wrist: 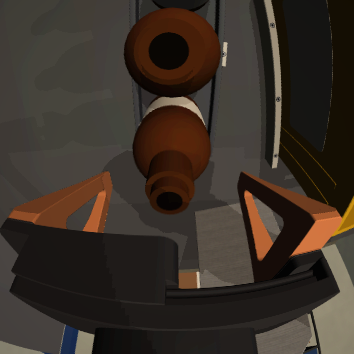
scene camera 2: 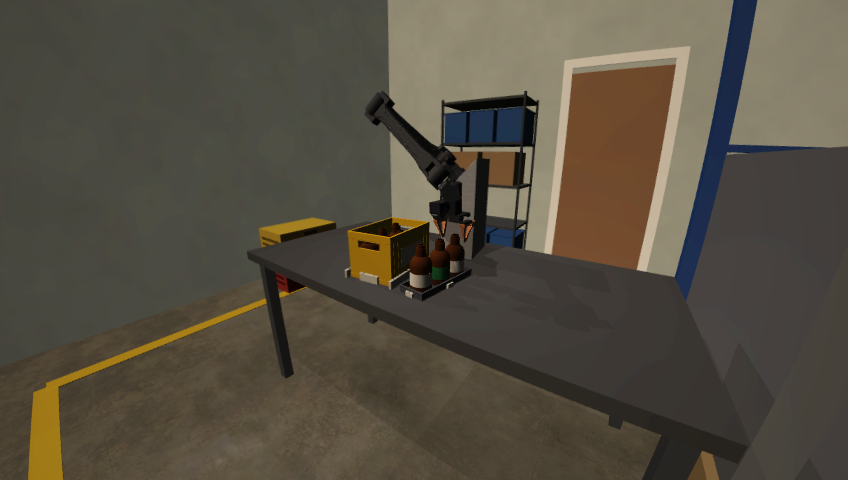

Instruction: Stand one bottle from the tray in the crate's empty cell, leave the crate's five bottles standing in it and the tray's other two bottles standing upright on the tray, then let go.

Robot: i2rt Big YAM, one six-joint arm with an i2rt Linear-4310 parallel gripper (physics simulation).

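Seen in the pictures: gripper, between the fingertips: [wrist: 174,178] [scene camera 2: 453,239]; arm's base, origin of its link: [scene camera 2: 463,181].
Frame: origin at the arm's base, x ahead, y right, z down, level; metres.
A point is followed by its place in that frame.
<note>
My gripper [scene camera 2: 453,236] @[y -0.131, x 0.315, z 0.180 m] [wrist: 174,178] @[y -0.131, x 0.315, z 0.180 m] is open and empty, pointing down at the far end of the tray [scene camera 2: 423,294] @[y -0.155, x 0.538, z 0.299 m] [wrist: 204,100] @[y -0.091, x 0.331, z 0.316 m]. Its fingertips are spread on either side of the neck of the far white-labelled brown bottle [scene camera 2: 456,256] @[y -0.158, x 0.339, z 0.232 m] [wrist: 171,140] @[y -0.131, x 0.334, z 0.201 m], close to its top and apart from it. The green-labelled bottle [scene camera 2: 439,272] @[y -0.143, x 0.428, z 0.267 m] [wrist: 172,82] @[y -0.124, x 0.381, z 0.171 m] and the near white-labelled bottle [scene camera 2: 420,265] @[y -0.125, x 0.513, z 0.218 m] stand upright on the tray. The yellow crate [scene camera 2: 370,260] @[y 0.076, x 0.531, z 0.240 m] [wrist: 347,222] @[y 0.044, x 0.260, z 0.151 m] stands beside the tray. Brown bottle tops [scene camera 2: 396,227] @[y 0.135, x 0.319, z 0.172 m] show inside it; its walls hide the rest, including the empty cell.
White strips [scene camera 2: 368,277] @[y 0.078, x 0.543, z 0.301 m] [wrist: 278,100] @[y 0.003, x 0.337, z 0.291 m] edge the crate's base on the dark table [scene camera 2: 535,321] @[y -0.474, x 0.459, z 0.321 m]. A grey upright post [scene camera 2: 480,208] @[y -0.102, x 0.022, z 0.110 m] stands close behind the gripper. A shelf rack [scene camera 2: 526,98] and a door [scene camera 2: 615,166] are in the background.
</note>
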